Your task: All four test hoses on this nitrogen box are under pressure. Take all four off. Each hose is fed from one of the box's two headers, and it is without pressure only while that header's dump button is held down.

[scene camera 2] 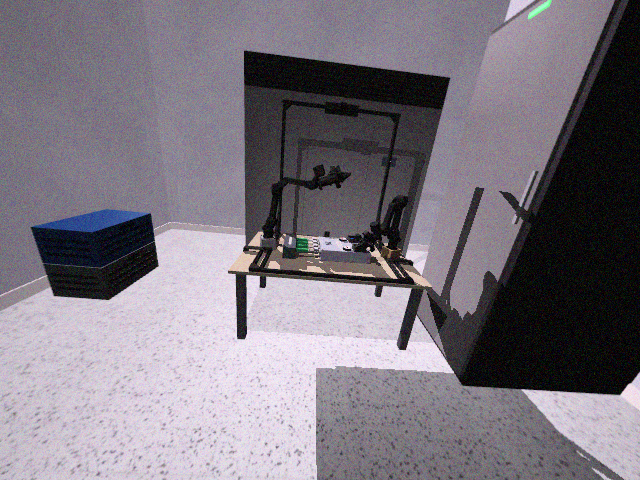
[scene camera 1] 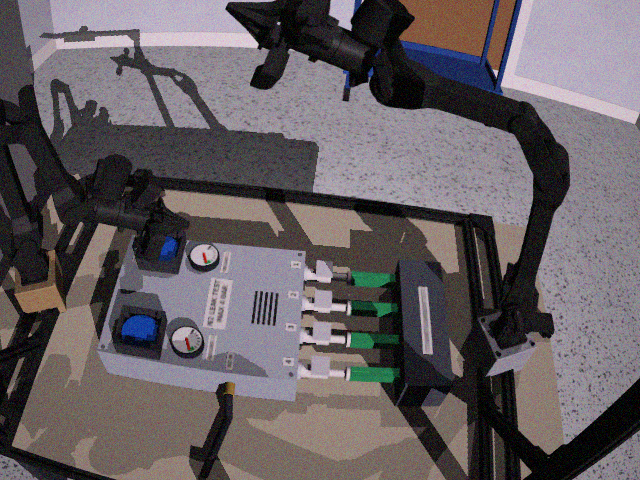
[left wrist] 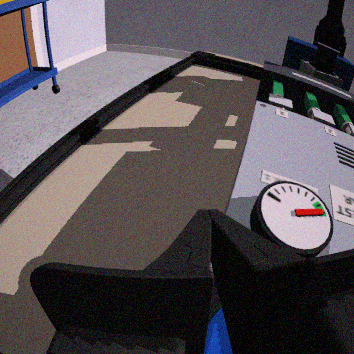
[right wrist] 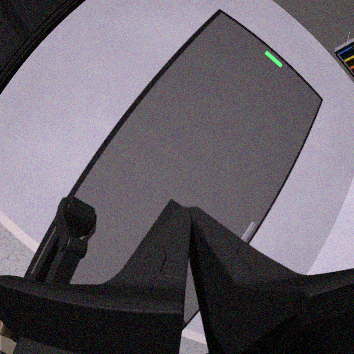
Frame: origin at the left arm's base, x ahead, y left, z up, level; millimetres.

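Seen in the pictures: left gripper, fingertip midpoint: (scene camera 2: 354, 248) (scene camera 1: 189, 225) (left wrist: 206, 218); right gripper, fingertip midpoint: (scene camera 2: 350, 173) (scene camera 1: 226, 5) (right wrist: 186, 216); left arm's base, link origin: (scene camera 2: 391, 247) (scene camera 1: 34, 271); right arm's base, link origin: (scene camera 2: 268, 236) (scene camera 1: 508, 332) (left wrist: 321, 68).
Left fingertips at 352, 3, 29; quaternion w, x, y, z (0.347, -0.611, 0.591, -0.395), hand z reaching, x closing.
Offsets run from my left fingertips to a thing's top centre, as dx, dy, dz. "pt": to the spot under its first point.
The grey nitrogen box @[pt +107, -111, -33] (scene camera 1: 258, 268) (scene camera 2: 338, 255) (left wrist: 280, 145) has two blue dump buttons, an upper one @[-63, -31, -17] (scene camera 1: 168, 248) (left wrist: 218, 334) and a lower one @[pt -136, -197, -17] (scene camera 1: 139, 327), in dark housings. Four green hoses (scene camera 1: 373, 279) (scene camera 1: 373, 308) (scene camera 1: 373, 339) (scene camera 1: 373, 374) line up with white connectors at ports 1 to 4. The gauge needle beside the upper button points at the green mark in the left wrist view. My left gripper (scene camera 1: 186, 222) (left wrist: 206, 218) is shut and empty, low over the upper button; contact is hidden. My right gripper (scene camera 1: 229, 6) (scene camera 2: 349, 174) (right wrist: 186, 216) is shut and empty, raised high away from the hoses.
A dark block @[pt +319, -299, -33] (scene camera 1: 408, 320) stands at the hoses' far ends. A black supply hose @[pt -29, -353, -95] (scene camera 1: 223, 413) leaves the box's lower side. Dark rails (scene camera 1: 320, 197) edge the table. A blue cart (scene camera 1: 454, 67) (left wrist: 37, 79) stands beyond it; blue and black crates (scene camera 2: 93, 222) stand on the floor.
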